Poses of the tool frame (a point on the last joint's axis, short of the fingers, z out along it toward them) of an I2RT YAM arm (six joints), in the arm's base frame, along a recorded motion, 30 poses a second.
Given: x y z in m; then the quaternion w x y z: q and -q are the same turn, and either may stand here.
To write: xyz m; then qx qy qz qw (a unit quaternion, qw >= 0). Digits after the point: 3 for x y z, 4 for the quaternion.
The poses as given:
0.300, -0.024, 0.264, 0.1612, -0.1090, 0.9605, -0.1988
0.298, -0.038, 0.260, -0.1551, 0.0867, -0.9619, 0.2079
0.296, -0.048, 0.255, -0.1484, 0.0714, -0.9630, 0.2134
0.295, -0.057, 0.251, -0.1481, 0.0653, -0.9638, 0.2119
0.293, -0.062, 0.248, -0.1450, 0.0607, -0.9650, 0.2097
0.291, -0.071, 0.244, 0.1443, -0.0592, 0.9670, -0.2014
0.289, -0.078, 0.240, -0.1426, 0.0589, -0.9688, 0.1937
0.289, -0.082, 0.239, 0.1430, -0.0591, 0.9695, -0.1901
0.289, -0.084, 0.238, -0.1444, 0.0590, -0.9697, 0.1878
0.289, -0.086, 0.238, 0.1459, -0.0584, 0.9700, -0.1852
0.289, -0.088, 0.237, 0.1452, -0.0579, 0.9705, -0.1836
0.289, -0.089, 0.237, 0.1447, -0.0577, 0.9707, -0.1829
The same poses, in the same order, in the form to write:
0.300, -0.024, 0.264, -0.1090, 0.9605, -0.1988, 0.1612
0.298, -0.038, 0.260, -0.0867, 0.9619, -0.2079, 0.1551
0.296, -0.048, 0.255, -0.0714, 0.9630, -0.2134, 0.1484
0.295, -0.057, 0.251, -0.0653, 0.9638, -0.2119, 0.1481
0.293, -0.062, 0.248, -0.0607, 0.9650, -0.2097, 0.1450
0.291, -0.071, 0.244, -0.0592, 0.9670, -0.2014, 0.1443
0.289, -0.078, 0.240, -0.0589, 0.9688, -0.1937, 0.1426
0.289, -0.082, 0.239, -0.0591, 0.9695, -0.1901, 0.1430
0.289, -0.084, 0.238, -0.0590, 0.9697, -0.1878, 0.1444
0.289, -0.086, 0.238, -0.0584, 0.9700, -0.1852, 0.1459
0.289, -0.088, 0.237, -0.0579, 0.9705, -0.1836, 0.1452
0.289, -0.089, 0.237, -0.0577, 0.9707, -0.1829, 0.1447

